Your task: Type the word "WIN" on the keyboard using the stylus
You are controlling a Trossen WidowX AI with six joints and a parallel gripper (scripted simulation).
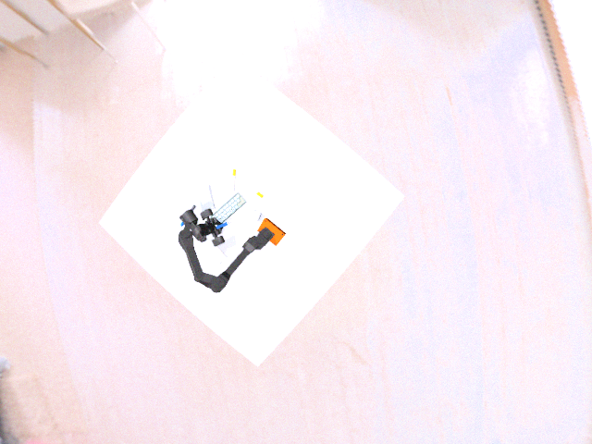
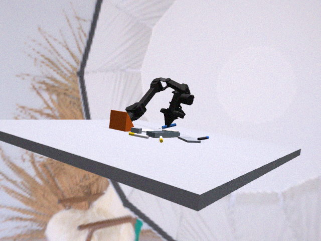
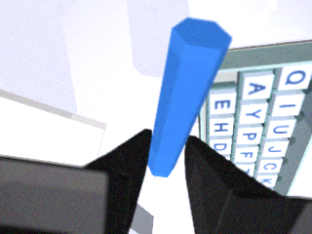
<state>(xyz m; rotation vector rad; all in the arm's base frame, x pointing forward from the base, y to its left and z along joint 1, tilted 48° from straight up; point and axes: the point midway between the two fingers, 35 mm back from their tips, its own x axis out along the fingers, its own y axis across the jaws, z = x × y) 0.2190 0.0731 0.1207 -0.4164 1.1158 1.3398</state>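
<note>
My gripper tip is now 1 cm past the blue stylus and 2 cm to the left of it. From my gripper tip the other things lie so: flat grey block (18 cm ahead, 4 cm to the right, 4 cm below); W key (1 cm ahead, 12 cm to the right, 3 cm below).
</note>
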